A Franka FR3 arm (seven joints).
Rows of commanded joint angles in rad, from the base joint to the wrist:
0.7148 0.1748 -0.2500 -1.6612 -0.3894 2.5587 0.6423
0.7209 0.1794 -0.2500 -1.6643 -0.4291 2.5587 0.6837
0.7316 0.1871 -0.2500 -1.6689 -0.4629 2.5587 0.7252
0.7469 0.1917 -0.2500 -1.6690 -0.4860 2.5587 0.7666
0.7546 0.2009 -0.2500 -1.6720 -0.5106 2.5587 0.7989
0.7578 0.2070 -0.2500 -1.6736 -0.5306 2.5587 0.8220
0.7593 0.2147 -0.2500 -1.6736 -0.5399 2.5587 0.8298
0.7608 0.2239 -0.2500 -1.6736 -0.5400 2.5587 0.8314
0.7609 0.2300 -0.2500 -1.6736 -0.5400 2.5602 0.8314
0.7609 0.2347 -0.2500 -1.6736 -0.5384 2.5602 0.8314
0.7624 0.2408 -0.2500 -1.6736 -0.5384 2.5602 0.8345
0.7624 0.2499 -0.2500 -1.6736 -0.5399 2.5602 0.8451
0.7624 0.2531 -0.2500 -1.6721 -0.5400 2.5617 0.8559
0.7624 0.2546 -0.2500 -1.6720 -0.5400 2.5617 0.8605
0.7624 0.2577 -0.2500 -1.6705 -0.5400 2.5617 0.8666
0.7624 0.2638 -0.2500 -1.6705 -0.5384 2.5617 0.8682
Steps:
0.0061 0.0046 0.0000 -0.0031 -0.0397 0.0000 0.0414
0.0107 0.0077 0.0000 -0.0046 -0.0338 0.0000 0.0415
0.0153 0.0046 0.0000 -0.0001 -0.0231 0.0000 0.0414
0.0077 0.0092 0.0000 -0.0030 -0.0246 0.0000 0.0323
0.0032 0.0061 0.0000 -0.0016 -0.0200 0.0000 0.0231
0.0015 0.0077 0.0000 0.0000 -0.0093 0.0000 0.0078
0.0015 0.0092 0.0000 0.0000 -0.0001 0.0000 0.0016
0.0001 0.0061 0.0000 0.0000 0.0000 0.0015 0.0000
0.0000 0.0047 0.0000 0.0000 0.0016 0.0000 0.0000
0.0015 0.0061 0.0000 0.0000 0.0000 0.0000 0.0031
0.0000 0.0091 0.0000 0.0000 -0.0015 0.0000 0.0106
0.0000 0.0032 0.0000 0.0015 -0.0001 0.0015 0.0108
0.0000 0.0015 0.0000 0.0001 0.0000 0.0000 0.0046
0.0000 0.0031 0.0000 0.0015 0.0000 0.0000 0.0061
0.0000 0.0061 0.0000 0.0000 0.0016 0.0000 0.0016

